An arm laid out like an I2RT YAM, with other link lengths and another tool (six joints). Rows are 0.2 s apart.
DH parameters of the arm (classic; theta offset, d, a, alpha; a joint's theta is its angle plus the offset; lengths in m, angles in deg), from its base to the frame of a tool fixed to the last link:
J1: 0 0.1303 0.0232 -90
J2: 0 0 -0.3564 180
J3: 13.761 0 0.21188 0
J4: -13.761 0.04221 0.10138 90
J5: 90 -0.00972 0 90
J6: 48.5 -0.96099 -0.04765 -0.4
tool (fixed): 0 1.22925 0 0
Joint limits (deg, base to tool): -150..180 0..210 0..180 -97..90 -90..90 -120..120
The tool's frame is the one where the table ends.
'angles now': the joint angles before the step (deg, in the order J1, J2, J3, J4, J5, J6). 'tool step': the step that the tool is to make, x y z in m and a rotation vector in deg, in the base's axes. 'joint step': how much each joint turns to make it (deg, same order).
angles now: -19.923 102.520 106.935 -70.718 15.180 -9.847
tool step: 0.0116 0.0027 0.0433 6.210 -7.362 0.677
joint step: -4.856 -0.018 8.430 -3.770 -10.100 -1.227
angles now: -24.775 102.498 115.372 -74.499 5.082 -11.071
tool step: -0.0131 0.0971 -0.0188 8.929 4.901 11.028
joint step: 5.662 0.020 0.565 -8.392 -8.087 -2.228
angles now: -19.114 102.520 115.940 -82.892 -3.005 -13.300
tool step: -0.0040 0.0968 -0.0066 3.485 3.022 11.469
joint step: 10.594 0.007 -0.001 -3.751 -2.799 0.016
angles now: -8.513 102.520 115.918 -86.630 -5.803 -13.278
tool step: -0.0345 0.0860 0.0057 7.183 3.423 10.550
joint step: 6.814 -0.818 0.003 -5.193 -7.564 -1.929
